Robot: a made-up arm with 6 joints.
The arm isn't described. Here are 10 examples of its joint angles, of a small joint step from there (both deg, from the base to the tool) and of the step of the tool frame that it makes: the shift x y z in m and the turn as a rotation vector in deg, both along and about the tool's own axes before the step.
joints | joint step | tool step
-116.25 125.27 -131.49 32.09 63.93 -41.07 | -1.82 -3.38 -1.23 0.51 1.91 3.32 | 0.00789 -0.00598 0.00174 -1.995 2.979 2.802
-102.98 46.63 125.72 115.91 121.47 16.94 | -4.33 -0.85 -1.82 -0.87 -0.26 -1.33 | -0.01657 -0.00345 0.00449 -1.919 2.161 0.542
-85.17 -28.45 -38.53 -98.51 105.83 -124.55 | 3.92 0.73 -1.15 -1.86 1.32 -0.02 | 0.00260 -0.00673 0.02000 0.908 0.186 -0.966
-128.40 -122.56 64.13 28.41 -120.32 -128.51 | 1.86 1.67 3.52 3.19 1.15 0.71 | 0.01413 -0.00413 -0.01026 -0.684 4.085 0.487
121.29 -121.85 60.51 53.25 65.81 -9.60 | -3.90 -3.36 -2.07 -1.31 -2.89 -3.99 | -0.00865 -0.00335 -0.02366 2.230 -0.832 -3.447
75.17 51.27 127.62 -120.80 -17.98 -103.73 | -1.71 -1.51 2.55 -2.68 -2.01 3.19 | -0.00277 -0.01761 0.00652 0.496 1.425 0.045
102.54 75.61 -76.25 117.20 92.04 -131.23 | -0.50 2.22 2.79 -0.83 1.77 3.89 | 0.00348 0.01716 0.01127 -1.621 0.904 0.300
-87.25 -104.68 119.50 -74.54 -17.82 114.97 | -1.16 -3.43 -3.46 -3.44 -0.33 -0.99 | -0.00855 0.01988 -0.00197 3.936 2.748 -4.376
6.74 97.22 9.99 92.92 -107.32 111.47 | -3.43 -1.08 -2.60 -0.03 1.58 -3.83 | 0.02944 -0.00928 -0.00599 2.704 2.224 -5.666
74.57 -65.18 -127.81 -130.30 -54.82 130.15 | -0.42 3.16 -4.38 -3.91 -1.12 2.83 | 0.01505 0.00174 0.00901 1.273 4.501 6.101
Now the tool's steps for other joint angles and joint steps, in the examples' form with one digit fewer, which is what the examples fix.
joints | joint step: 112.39 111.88 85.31 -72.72 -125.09 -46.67 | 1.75 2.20 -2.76 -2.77 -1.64 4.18
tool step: 0.0193 -0.0153 0.0017 0.46 -1.39 8.08
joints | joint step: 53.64 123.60 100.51 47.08 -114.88 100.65 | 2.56 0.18 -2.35 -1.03 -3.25 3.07
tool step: 0.0284 0.0232 0.0248 -2.68 3.39 0.73
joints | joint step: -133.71 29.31 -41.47 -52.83 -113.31 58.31 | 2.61 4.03 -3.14 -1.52 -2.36 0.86
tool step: -0.0001 -0.0170 0.0098 -0.54 1.45 3.70
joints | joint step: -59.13 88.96 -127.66 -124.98 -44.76 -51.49 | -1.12 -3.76 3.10 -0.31 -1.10 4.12
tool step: -0.0076 0.0036 -0.0017 1.66 0.31 0.13
